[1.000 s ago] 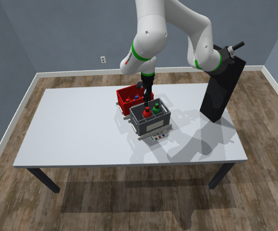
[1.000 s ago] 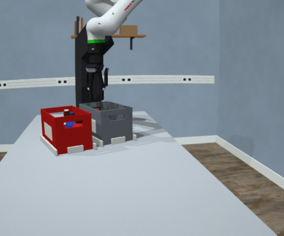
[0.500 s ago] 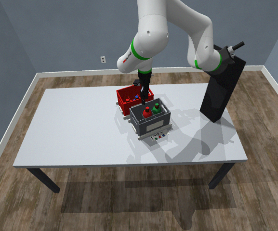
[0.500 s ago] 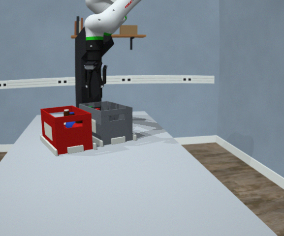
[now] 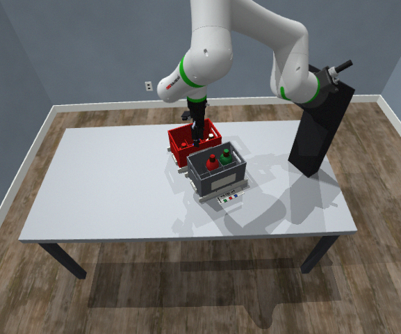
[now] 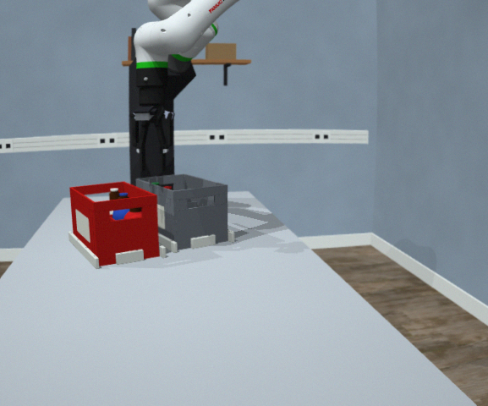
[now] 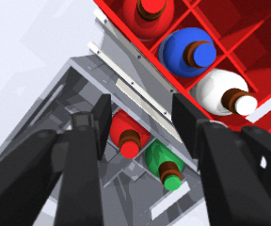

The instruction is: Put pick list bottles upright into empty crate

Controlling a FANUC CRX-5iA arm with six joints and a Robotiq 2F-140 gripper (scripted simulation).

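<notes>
Now: the blue-label bottle 17 cm below my hand, 8 cm to the right of it and 4 cm ahead of it. From my hand the other things lie so: red crate: 17 cm below, 11 cm to the right, 7 cm ahead; red bottle: 17 cm below, 8 cm behind, 2 cm to the left; grey crate: 17 cm below, 11 cm behind, 5 cm to the left.
</notes>
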